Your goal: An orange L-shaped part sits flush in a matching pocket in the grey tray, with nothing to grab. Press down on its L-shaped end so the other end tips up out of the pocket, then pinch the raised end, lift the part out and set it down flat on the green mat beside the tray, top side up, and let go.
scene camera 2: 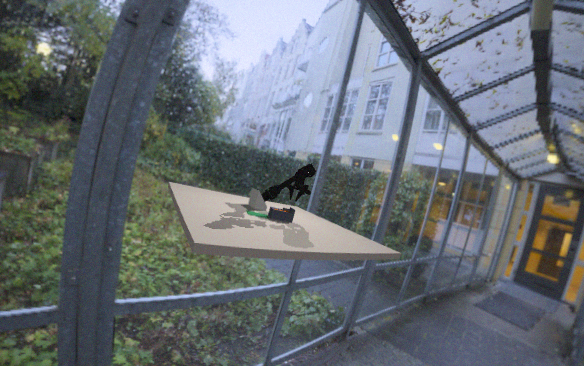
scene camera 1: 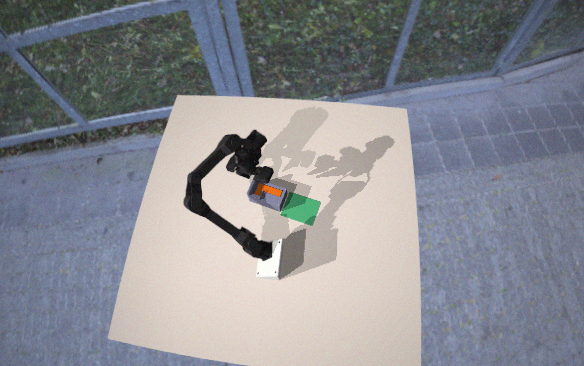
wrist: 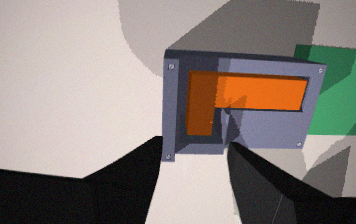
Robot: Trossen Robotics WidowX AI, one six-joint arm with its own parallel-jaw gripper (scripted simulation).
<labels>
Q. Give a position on a green mat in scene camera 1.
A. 299, 208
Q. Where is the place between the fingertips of my gripper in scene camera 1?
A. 253, 179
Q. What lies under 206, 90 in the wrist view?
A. An orange L-shaped part.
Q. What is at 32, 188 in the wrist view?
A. My gripper.
</labels>
